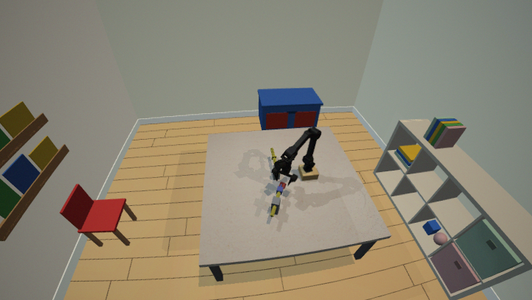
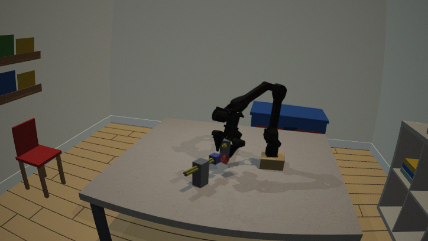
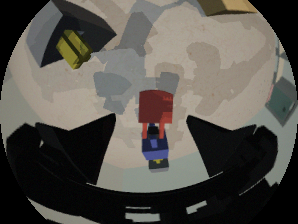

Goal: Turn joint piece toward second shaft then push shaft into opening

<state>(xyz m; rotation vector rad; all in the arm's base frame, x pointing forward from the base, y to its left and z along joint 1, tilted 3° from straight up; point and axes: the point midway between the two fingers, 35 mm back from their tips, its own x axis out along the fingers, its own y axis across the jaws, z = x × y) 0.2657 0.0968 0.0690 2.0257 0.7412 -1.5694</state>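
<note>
Now: gripper tip 1 cm to the right of the red joint piece and 2 cm above it.
</note>
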